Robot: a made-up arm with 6 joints.
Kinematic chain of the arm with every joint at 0, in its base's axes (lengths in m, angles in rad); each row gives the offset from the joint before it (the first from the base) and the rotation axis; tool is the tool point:
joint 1: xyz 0 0 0.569 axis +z
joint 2: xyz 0 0 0 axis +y
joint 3: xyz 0 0 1.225 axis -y
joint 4: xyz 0 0 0 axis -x
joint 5: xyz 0.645 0 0 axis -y
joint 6: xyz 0 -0.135 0 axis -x
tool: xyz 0 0 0
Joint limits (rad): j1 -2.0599..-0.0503 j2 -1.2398..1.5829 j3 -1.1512..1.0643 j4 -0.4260..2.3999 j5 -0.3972..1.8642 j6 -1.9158..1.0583
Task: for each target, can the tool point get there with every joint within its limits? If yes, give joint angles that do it. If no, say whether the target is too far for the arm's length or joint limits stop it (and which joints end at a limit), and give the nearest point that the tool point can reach.
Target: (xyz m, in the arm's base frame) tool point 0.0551 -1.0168 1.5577
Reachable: yes | joints -1.3839 0.3223 0.0629 -0.0600 0.9978 0.6399
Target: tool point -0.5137 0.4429 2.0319
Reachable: yes | joints -0.6325 -0.8131 0.2365 1.9786 0.3707 -1.6584
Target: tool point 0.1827 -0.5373 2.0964
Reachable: yes | joints -1.2440 -0.0146 0.2561 1.5749 -0.0734 -1.1575
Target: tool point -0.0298 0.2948 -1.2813
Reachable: no: joint limits stop it (at a limit: joint 1, joint 2) | nearest point 0.8565 0.0428 0.0168 | short by 1.592 m
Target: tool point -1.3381 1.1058 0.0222
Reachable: no: joint limits stop it (at a limit: joint 2, joint 3) | nearest point -1.3031 1.0769 1.3560 | short by 1.335 m
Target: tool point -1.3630 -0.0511 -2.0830
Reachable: no: too far | nearest point -0.6339 -0.9038 -0.0777 | short by 2.298 m
